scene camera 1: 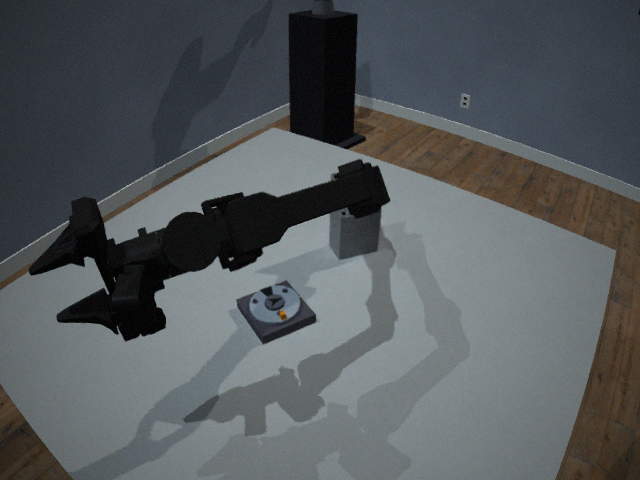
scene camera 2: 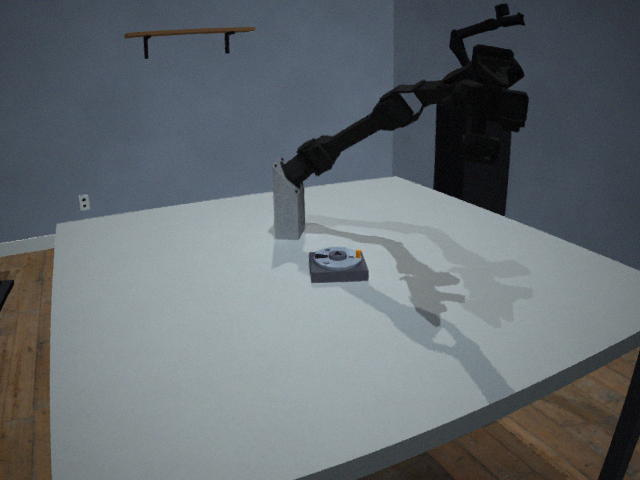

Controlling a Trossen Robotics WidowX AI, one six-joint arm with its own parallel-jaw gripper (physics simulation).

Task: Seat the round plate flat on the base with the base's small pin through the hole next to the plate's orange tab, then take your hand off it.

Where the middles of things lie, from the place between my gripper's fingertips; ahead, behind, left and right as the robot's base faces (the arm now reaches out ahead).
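From my hand: dark square base (scene camera 1: 266,333), far below, far behind, a bit to the right; round grey plate (scene camera 1: 291,307), 360 mm below, 430 mm behind, 90 mm to the right.
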